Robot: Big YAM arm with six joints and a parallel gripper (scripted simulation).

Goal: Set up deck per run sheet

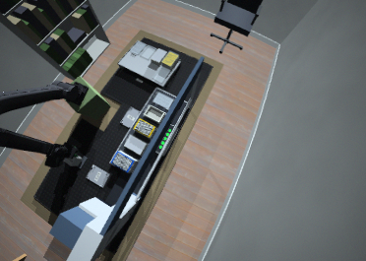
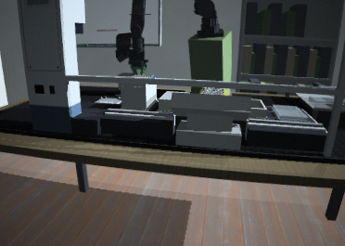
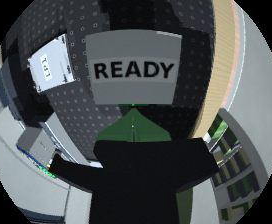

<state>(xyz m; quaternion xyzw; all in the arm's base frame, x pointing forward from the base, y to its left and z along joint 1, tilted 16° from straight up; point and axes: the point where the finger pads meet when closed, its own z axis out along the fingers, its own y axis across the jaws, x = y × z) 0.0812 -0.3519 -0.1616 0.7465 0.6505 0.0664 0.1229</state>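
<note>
Now: the green-topped box 40 mm to the right of my hand, 10 mm below it and 10 mm behind it. Also, from my hand: sealed block: 360 mm ahead, 190 mm to the left, 10 mm below; then blue tip rack: 340 mm ahead, 60 mm to the left, 40 mm above; then yellow tip rack: 370 mm ahead, 310 mm to the left, 10 mm above.
</note>
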